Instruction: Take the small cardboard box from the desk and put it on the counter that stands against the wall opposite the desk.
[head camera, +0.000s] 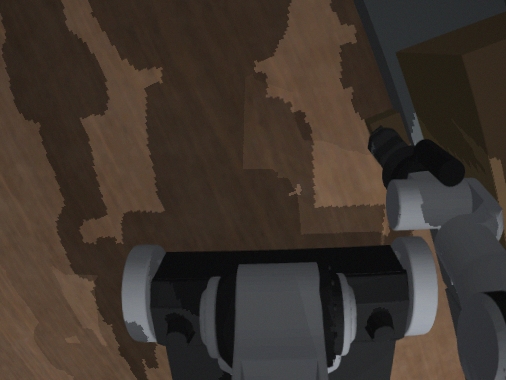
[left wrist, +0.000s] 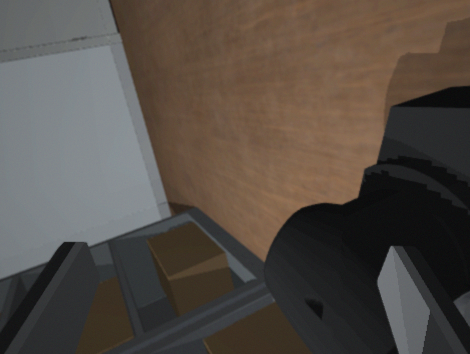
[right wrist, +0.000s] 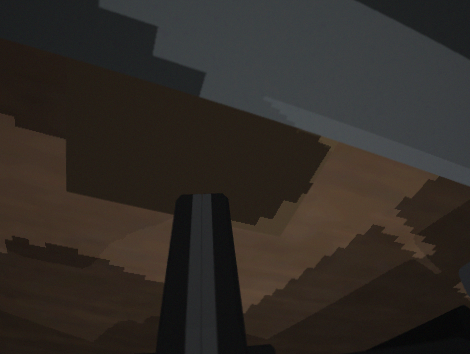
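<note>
Several brown cardboard boxes show; I cannot tell which, if any, is the task's small box. In the left wrist view one box stands in a compartment of a grey divided rack, with parts of two others near it. My left gripper is open, with no object between its fingers; the rack shows beyond them. My right gripper is shut and empty, beside a grey structure. I cannot identify the desk or the counter.
A large brown box lies at the right of the head view, and a small brown shape shows just beyond my right gripper. A pale panelled surface is at the left of the left wrist view. Wood floor spreads ahead of my base.
</note>
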